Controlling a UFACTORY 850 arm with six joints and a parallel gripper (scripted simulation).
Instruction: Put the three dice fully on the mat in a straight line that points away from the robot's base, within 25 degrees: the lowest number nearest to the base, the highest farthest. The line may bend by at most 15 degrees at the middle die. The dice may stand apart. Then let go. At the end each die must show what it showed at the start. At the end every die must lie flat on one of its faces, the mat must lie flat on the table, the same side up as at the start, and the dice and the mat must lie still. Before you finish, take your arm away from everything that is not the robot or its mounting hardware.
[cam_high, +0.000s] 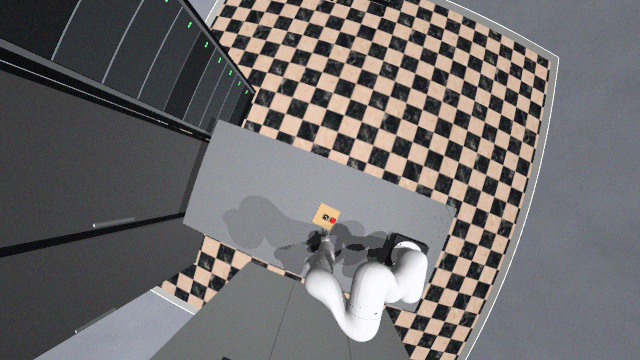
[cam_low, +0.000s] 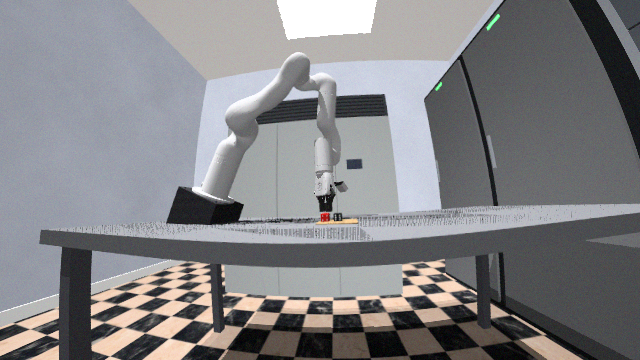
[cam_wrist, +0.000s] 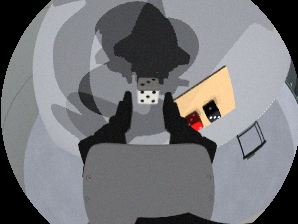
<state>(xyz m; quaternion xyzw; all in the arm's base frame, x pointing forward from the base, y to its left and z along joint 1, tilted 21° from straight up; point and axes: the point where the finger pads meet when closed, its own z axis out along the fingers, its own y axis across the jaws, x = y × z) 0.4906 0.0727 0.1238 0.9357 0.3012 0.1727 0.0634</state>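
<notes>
My gripper is now 4 cm above the white die. Round my hand: tan mat (13 cm to the right, 5 cm below, 5 cm ahead); red die (13 cm to the right, 4 cm below); black die (13 cm to the right, 5 cm ahead, 4 cm below).
</notes>
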